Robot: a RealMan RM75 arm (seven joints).
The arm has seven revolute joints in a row. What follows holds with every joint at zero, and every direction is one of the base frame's. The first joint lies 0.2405 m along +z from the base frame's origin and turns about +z. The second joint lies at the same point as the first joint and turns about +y. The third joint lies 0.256 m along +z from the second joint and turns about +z. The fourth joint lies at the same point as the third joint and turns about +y. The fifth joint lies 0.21 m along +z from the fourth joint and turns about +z. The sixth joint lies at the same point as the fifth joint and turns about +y. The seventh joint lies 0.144 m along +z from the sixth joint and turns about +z. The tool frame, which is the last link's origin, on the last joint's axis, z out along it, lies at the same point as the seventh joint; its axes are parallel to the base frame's.
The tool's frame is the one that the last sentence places.
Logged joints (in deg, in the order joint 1, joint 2, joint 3, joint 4, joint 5, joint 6, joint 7), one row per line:
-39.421, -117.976, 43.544, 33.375, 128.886, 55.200, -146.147
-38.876, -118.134, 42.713, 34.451, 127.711, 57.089, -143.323
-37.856, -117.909, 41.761, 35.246, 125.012, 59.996, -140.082
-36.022, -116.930, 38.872, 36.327, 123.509, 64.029, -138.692
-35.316, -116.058, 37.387, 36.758, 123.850, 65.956, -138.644
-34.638, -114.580, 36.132, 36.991, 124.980, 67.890, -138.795
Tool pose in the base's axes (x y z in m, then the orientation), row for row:
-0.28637, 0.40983, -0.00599, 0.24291, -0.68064, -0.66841, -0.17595
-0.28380, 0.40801, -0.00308, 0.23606, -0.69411, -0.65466, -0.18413
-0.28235, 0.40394, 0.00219, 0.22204, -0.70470, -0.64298, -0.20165
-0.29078, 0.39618, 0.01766, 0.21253, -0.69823, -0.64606, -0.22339
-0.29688, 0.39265, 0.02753, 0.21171, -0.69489, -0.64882, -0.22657
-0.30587, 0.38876, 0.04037, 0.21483, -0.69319, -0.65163, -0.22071
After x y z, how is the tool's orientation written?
As a quaternion, w x y z.
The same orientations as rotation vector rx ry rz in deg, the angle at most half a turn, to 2 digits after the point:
-106.57, -104.65, -27.55
-109.07, -102.87, -28.93
-111.55, -101.78, -31.92
-111.08, -102.78, -35.54
-110.60, -103.27, -36.06
-110.15, -103.54, -35.07

